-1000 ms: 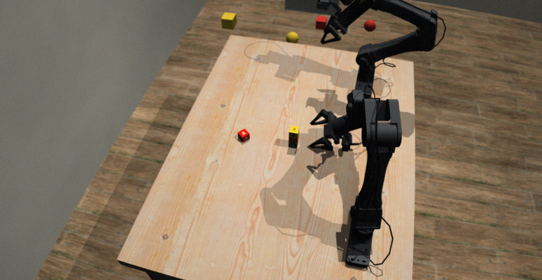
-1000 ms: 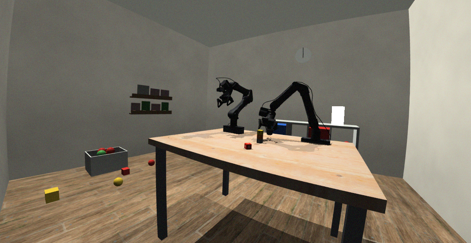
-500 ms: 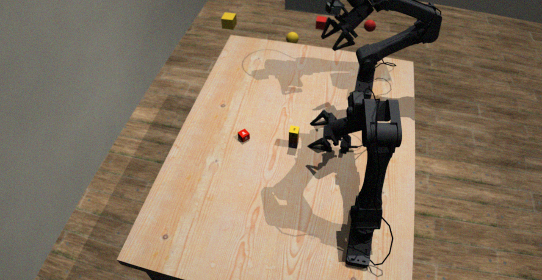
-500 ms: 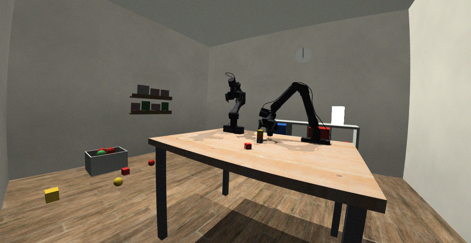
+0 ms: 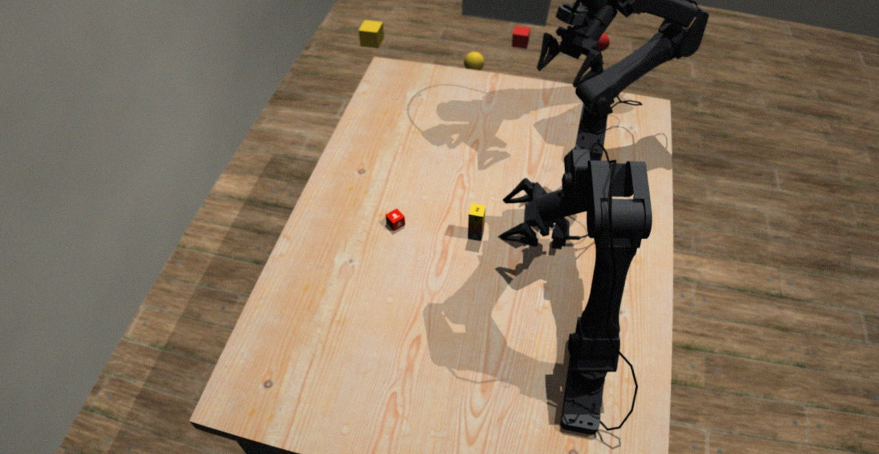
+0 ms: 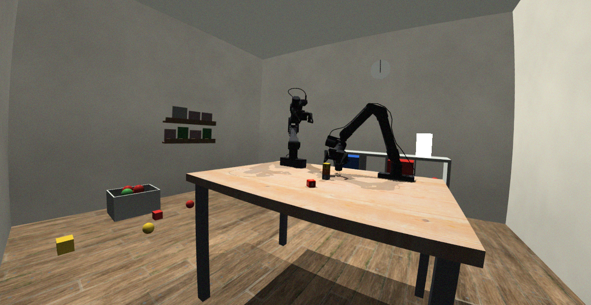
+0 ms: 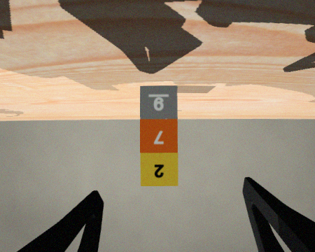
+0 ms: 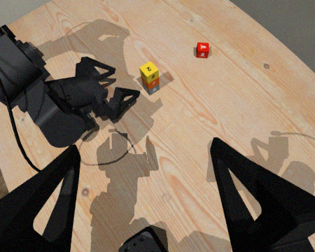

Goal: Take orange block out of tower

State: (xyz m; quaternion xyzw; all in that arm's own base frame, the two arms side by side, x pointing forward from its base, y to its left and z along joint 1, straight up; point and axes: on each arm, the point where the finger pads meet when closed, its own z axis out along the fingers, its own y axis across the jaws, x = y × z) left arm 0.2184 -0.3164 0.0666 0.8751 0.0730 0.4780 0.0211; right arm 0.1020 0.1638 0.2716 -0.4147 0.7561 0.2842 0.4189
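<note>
My right hand is 14 cm short of the orange block showing 7, 20 cm to the right of it and 28 cm above it. The rest, counted from my right hand: grey block showing 9 (14 cm ahead, 20 cm to the left, 31 cm below); then yellow block showing 2 (14 cm ahead, 20 cm to the left, 25 cm below).
The yellow block showing 2 is 60 mm ahead of my left hand, 10 mm to the right of it and 10 mm below it. Round my left hand: orange block showing 7 (60 mm ahead, 10 mm to the right, 40 mm below); then grey block showing 9 (60 mm ahead, 10 mm to the right, 70 mm below).
</note>
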